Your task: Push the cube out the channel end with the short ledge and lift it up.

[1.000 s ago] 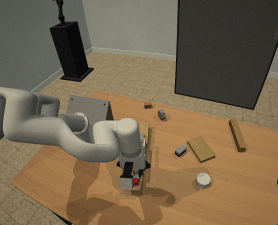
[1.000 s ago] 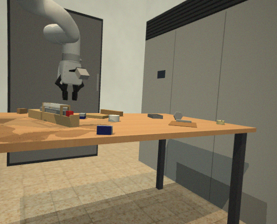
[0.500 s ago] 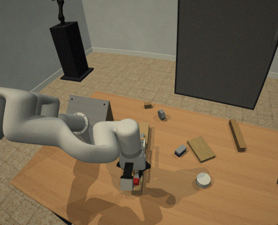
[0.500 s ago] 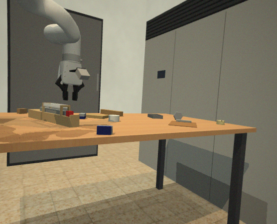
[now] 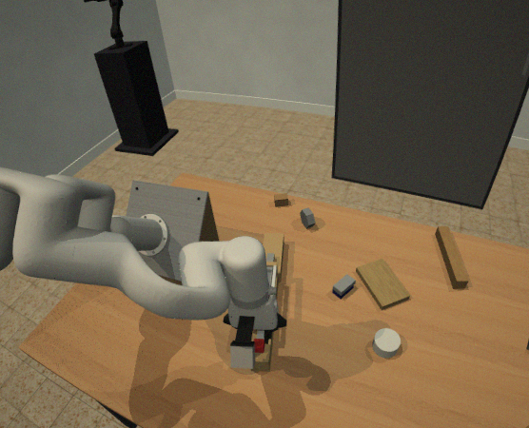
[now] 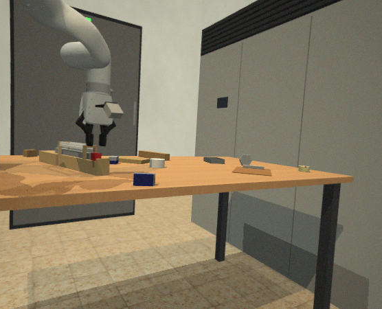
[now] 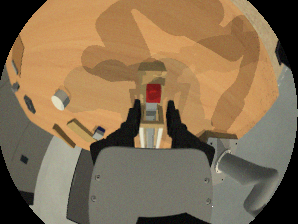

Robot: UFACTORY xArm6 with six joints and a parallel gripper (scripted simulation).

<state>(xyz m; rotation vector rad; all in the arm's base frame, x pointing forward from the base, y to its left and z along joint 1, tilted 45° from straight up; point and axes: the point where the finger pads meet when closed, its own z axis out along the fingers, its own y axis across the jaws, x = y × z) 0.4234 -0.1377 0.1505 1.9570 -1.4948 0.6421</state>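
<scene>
Right now my hand is 6 cm above the red cube. The rest, counted from my hand: wooden plank (26 cm ahead, 31 cm to the left, 10 cm below); then blue-grey block (15 cm ahead, 26 cm to the left, 10 cm below); then channel (3 cm behind, 13 cm to the left, 6 cm below).
</scene>
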